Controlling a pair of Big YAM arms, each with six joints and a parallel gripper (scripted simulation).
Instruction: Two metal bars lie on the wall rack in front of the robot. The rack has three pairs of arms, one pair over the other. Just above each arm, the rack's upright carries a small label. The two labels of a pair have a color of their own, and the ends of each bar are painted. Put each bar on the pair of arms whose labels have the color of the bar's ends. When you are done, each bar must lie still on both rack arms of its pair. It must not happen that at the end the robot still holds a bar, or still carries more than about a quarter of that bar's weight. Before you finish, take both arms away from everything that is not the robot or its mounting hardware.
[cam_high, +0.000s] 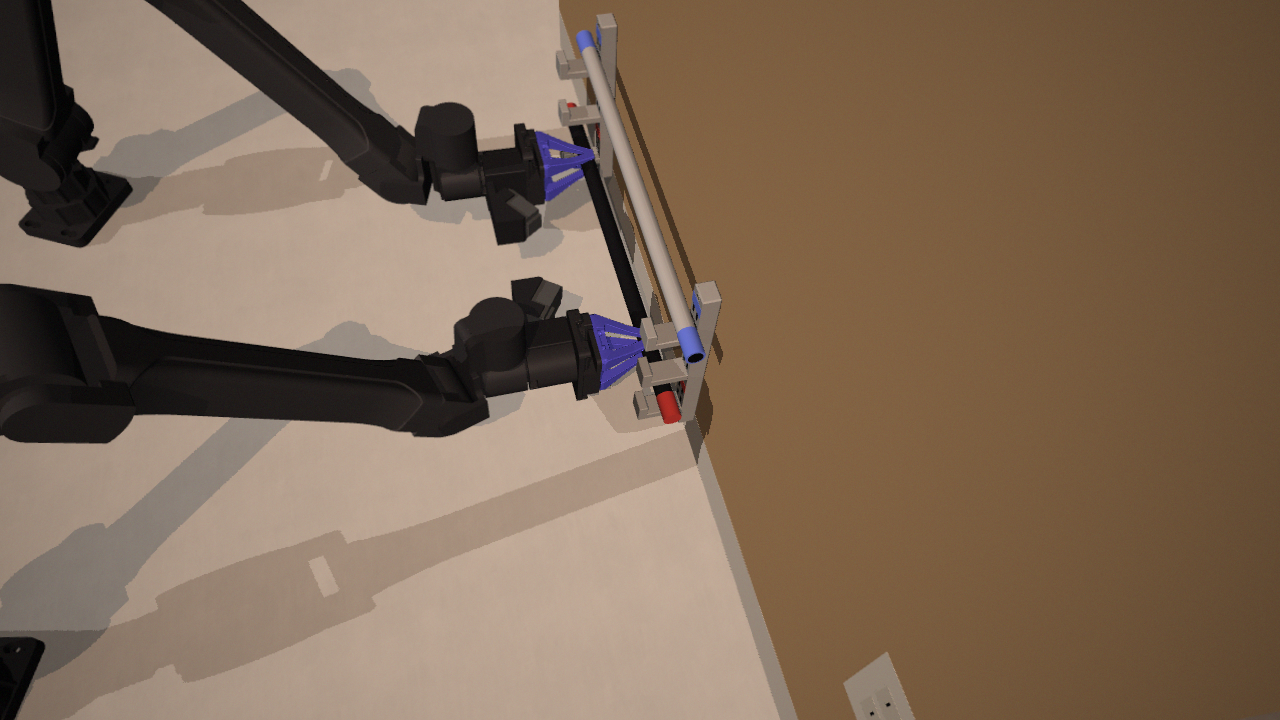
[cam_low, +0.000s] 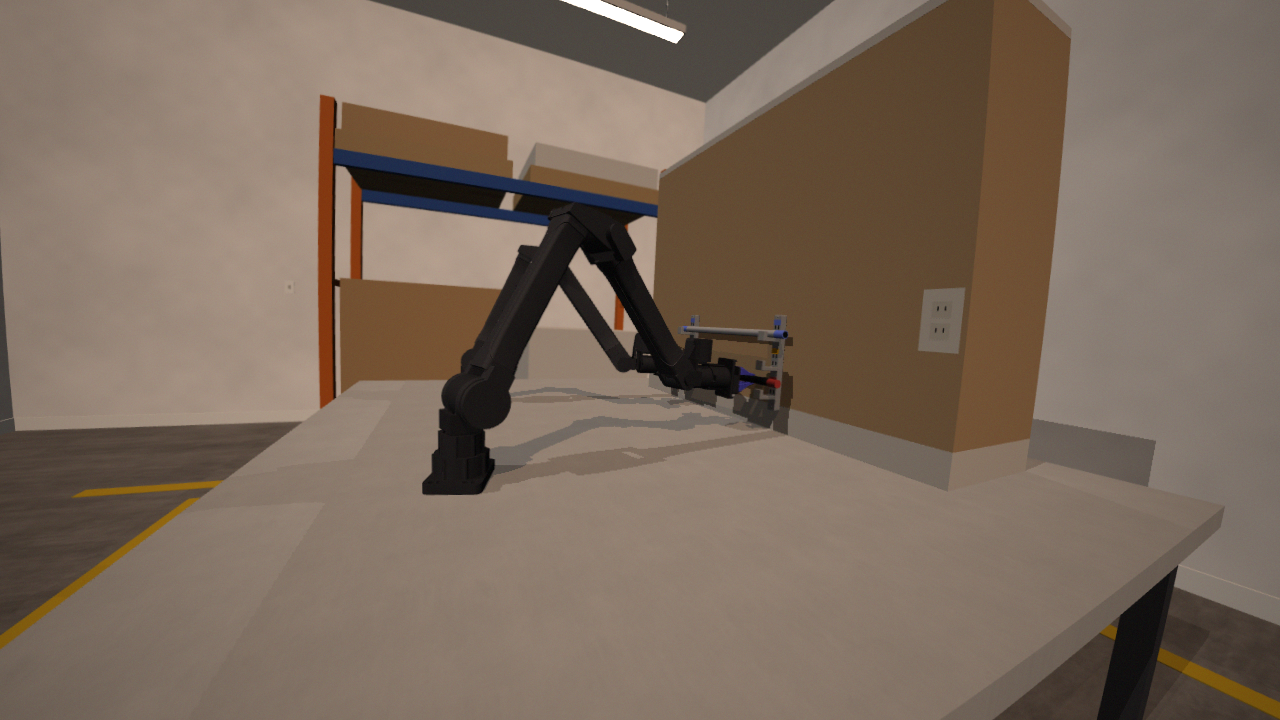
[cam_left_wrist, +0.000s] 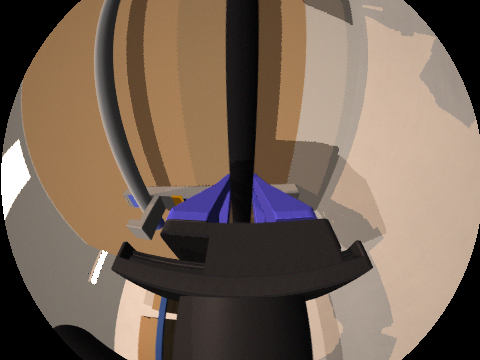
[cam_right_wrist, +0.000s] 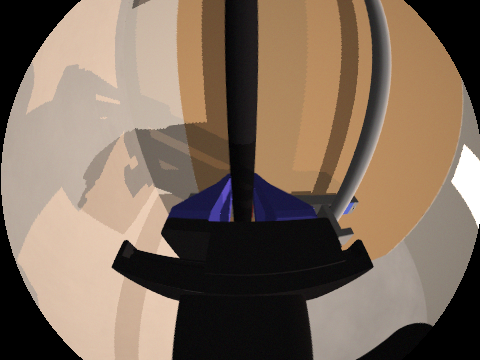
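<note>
Now: the metal bar 10 mm ahead of my left hand and 150 mm to the right of it. Round my left hand: grey skirting strip: 60 mm ahead, 190 mm to the right, 100 mm below; brown wall panel: 210 mm ahead, 180 mm to the right, 320 mm above.
Right now my right hand is 4 cm short of the grey skirting strip, 11 cm to the right of it and 10 cm above it. Also, from my right hand: brown wall panel 19 cm ahead, 12 cm to the left, 32 cm above; then metal bar 1 cm behind, 15 cm to the left.
</note>
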